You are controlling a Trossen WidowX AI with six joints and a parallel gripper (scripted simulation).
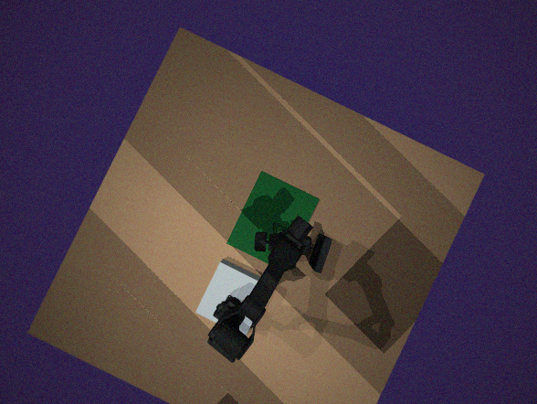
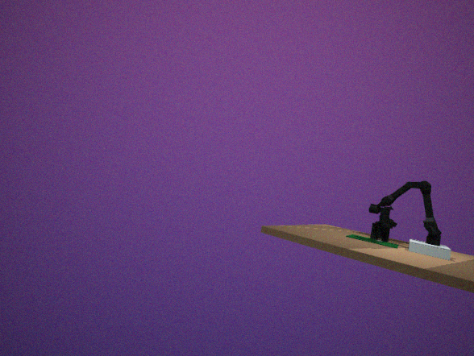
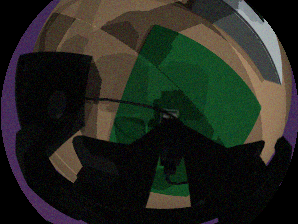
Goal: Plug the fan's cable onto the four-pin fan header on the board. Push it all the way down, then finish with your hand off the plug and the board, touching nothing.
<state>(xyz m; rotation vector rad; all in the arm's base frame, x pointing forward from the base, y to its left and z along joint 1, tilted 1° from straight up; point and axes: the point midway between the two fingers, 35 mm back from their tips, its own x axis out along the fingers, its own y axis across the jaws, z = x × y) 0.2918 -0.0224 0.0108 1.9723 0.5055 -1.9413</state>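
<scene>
Now: gripper tip 10 mm short of the pale four-pin header and 40 mm above it. Round my gripper tip: black fan 40 mm ahead, 130 mm to the right, 20 mm above; then dark plug 10 mm ahead, 10 mm above; then green board 40 mm ahead, 60 mm to the left, 50 mm below.
</scene>
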